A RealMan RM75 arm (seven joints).
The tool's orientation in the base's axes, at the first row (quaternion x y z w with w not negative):
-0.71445 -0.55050 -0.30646 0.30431
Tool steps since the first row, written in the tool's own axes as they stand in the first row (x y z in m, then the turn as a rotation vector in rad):
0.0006 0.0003 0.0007 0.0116 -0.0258 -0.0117
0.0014 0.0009 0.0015 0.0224 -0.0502 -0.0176
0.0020 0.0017 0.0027 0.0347 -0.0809 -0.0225
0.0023 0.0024 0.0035 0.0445 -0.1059 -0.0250
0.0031 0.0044 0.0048 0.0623 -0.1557 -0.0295
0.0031 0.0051 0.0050 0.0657 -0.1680 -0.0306
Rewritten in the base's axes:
0.0005 0.0008 0.0000 -0.0239 0.0033 0.0188
0.0013 0.0018 0.0001 -0.0460 0.0103 0.0332
0.0023 0.0029 -0.0003 -0.0739 0.0203 0.0488
0.0032 0.0036 -0.0007 -0.0965 0.0295 0.0604
0.0054 0.0046 -0.0010 -0.1417 0.0471 0.0818
0.0061 0.0047 -0.0012 -0.1531 0.0509 0.0863

